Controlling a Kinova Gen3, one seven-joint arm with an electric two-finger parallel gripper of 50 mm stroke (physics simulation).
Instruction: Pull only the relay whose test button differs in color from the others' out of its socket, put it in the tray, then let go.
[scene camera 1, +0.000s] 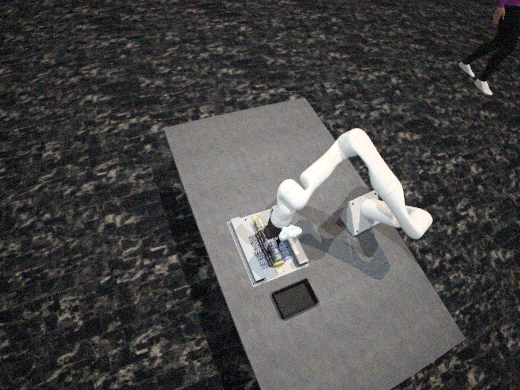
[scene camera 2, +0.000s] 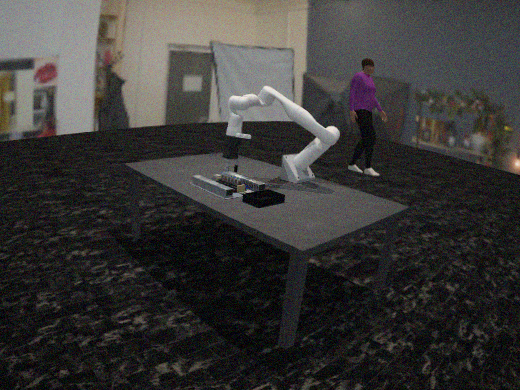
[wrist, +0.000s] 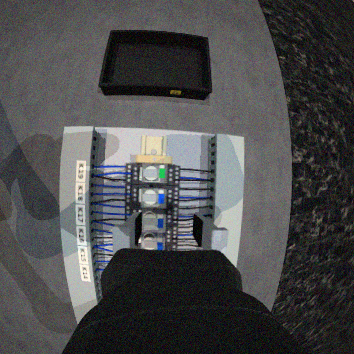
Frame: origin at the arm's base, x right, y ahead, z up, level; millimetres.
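Seen in the pictures: gripper, fingertip midpoint: (scene camera 1: 271, 244) (scene camera 2: 231, 172) (wrist: 167, 223); arm's base, origin of the base link: (scene camera 1: 368, 208) (scene camera 2: 299, 163).
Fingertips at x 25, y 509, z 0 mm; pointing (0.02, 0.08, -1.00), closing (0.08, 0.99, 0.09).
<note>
Offsets run from my fingertips to a thing's top centre. "spot": to the spot under its first point. Level surfaces: height alone.
In the wrist view the relay with the green test button {dx -51, dy -9, dz -22 mm} (wrist: 152, 173) sits in its socket at the end of the row nearest the tray. The relays beside it have blue buttons: one {dx -24, dy -11, dz -22 mm} (wrist: 152, 198) next to it, another {dx +4, dy -13, dz -22 mm} (wrist: 152, 220) further along, and another {dx +31, dy -15, dz -22 mm} (wrist: 151, 241) partly hidden by the gripper body. My gripper (wrist: 167, 223) (scene camera 2: 236, 169) is open and empty. Its fingers stand apart on either side of the row, over the third and fourth relays from the tray end. The black tray {dx -228, dy -2, dz -57 mm} (wrist: 156, 93) (scene camera 1: 284, 316) (scene camera 2: 263, 202) holds no relay that I can see.
Grey wiring ducts {dx +49, dy +85, dz -49 mm} (wrist: 214, 165) (scene camera 2: 212, 186) flank the relay row on the light panel {spot: dx -79, dy +94, dz -49 mm} (wrist: 230, 150), with blue and black wires between. A yellowish end stop {dx -69, dy -8, dz -51 mm} (wrist: 150, 159) borders the green-button relay. A person (scene camera 2: 366, 110) (scene camera 1: 500, 45) stands beyond the table {dz -92 mm} (scene camera 2: 320, 220).
</note>
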